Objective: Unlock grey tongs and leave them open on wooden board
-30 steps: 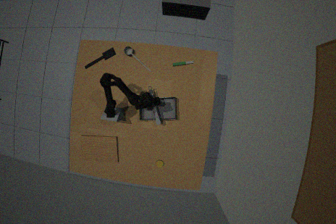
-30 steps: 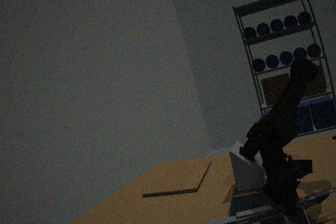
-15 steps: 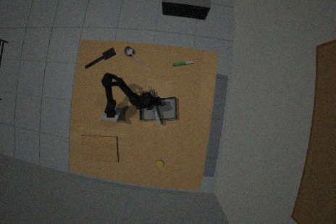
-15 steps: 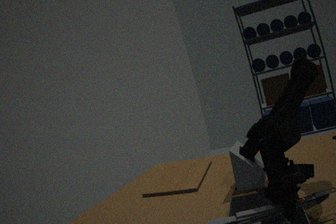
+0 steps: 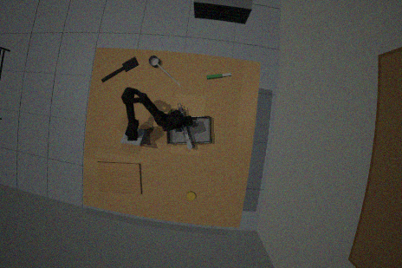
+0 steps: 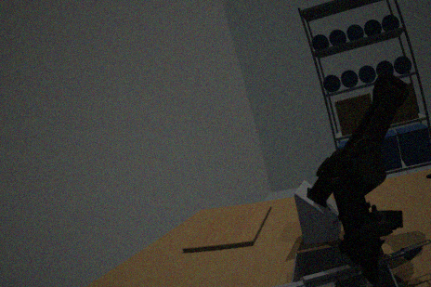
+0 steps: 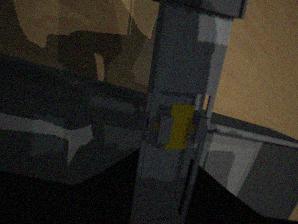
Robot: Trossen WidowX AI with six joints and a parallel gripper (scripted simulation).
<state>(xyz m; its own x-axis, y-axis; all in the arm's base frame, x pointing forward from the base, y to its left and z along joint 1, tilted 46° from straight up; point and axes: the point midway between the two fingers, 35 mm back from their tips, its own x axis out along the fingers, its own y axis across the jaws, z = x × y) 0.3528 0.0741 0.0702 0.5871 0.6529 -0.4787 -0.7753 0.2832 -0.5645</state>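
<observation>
Right now the yellow lock piece is 3 cm to the left of my gripper tip, 3 cm behind it and 3 cm above it. From my gripper tip the other things lie so: black spatula (51 cm behind, 40 cm to the left, 3 cm below); yellow round thing (56 cm to the right, 2 cm below, 2 cm ahead); roasting tin (6 cm to the right, 1 cm ahead).
</observation>
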